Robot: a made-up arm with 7 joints.
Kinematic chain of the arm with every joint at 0, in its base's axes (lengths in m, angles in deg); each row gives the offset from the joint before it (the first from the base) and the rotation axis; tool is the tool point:
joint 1: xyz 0 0 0.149 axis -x
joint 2: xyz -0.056 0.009 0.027 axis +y
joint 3: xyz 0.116 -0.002 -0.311 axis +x
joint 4: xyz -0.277 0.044 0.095 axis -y
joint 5: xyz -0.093 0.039 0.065 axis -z
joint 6: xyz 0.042 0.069 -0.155 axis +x
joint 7: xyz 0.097 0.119 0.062 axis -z
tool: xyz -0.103 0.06 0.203
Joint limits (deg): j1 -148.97..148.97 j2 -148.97..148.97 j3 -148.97..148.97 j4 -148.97..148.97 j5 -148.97..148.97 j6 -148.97..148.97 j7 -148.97..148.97
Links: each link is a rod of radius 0.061 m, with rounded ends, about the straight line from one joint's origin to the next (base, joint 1, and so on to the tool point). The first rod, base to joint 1, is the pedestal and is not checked.
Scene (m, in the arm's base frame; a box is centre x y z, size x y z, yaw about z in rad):
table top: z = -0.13
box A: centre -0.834 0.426 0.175 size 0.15 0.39 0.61 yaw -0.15
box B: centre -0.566 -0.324 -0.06 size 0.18 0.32 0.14 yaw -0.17
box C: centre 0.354 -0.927 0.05 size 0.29 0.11 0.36 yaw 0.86
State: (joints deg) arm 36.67 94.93 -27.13 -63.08 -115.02 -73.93 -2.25
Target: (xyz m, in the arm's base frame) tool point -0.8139 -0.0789 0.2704
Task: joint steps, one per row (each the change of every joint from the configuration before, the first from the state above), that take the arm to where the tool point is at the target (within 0.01 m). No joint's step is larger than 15 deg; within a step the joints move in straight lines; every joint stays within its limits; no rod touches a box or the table.
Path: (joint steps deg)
1: -6.25 6.50 -13.42 -4.18 10.79 5.03 1.52
2: -6.26 6.51 -13.42 -4.19 10.79 5.03 1.53
3: -6.25 6.50 -13.41 -4.18 10.78 5.03 1.52
4: -6.25 6.51 -13.42 -4.19 10.79 5.02 1.53
5: -6.25 6.50 -13.42 -4.18 10.79 5.03 1.52
6: -6.26 6.51 -13.42 -4.19 10.79 5.03 1.52
7: -6.25 6.50 -13.42 -4.18 10.79 5.03 1.53
8: 7.49 -14.43 -7.18 -7.57 1.66 5.00 -6.02
9: 7.48 -14.43 -7.18 -7.57 1.67 5.01 -6.03
10: 7.48 -14.43 -7.18 -7.57 1.67 5.00 -6.02

